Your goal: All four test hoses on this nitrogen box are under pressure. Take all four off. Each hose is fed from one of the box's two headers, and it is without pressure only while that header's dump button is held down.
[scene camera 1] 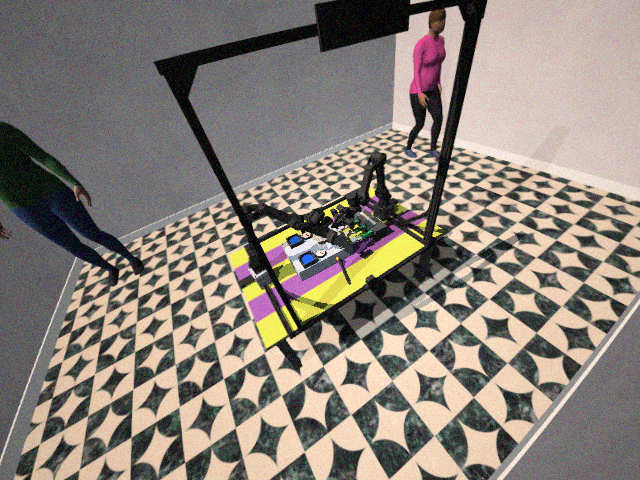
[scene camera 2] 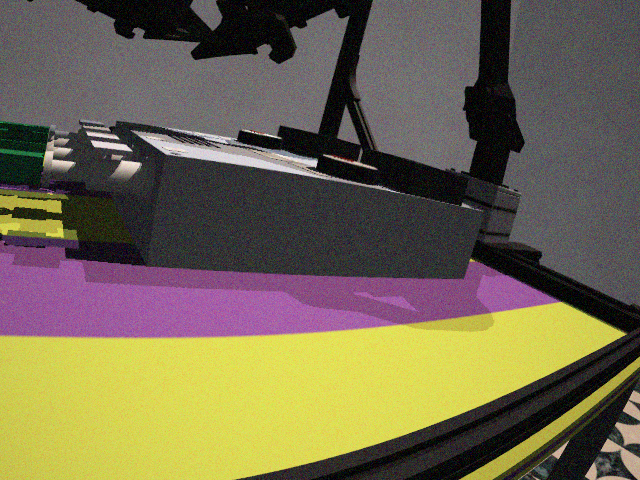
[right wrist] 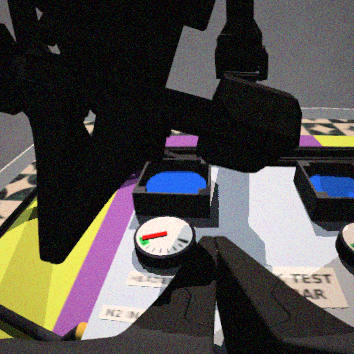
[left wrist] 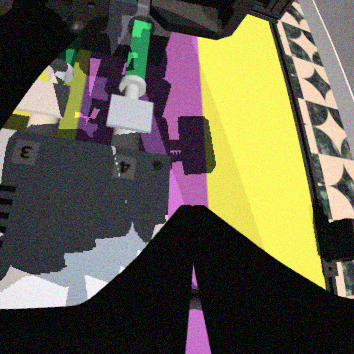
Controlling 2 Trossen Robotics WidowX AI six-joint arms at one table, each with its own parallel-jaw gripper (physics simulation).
My left gripper [scene camera 2: 192,56] is shut and holds nothing. My right gripper [scene camera 2: 214,39] is shut, holding nothing.
